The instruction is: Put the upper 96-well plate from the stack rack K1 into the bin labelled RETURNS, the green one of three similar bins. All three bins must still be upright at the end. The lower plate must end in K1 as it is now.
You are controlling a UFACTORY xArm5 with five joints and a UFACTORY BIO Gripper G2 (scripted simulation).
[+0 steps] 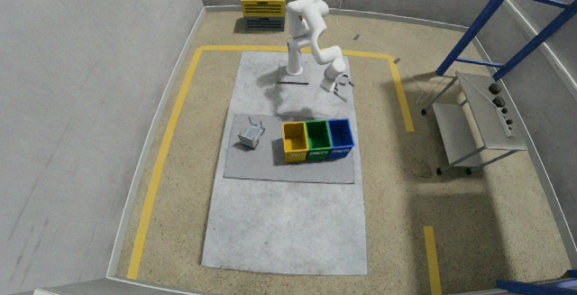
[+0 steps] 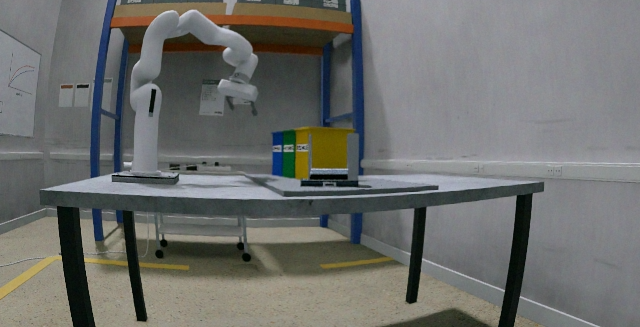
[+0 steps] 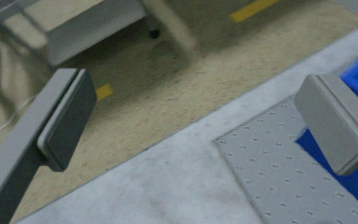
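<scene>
Right now my hand is 56 cm to the left of the dark plate, 25 cm above it and 21 cm short of it. The rest, counted from my hand: blue bin 23 cm ahead, 19 cm below, 3 cm to the right; yellow bin 29 cm to the right, 27 cm ahead, 19 cm below; green bin 25 cm ahead, 19 cm below, 16 cm to the right.
</scene>
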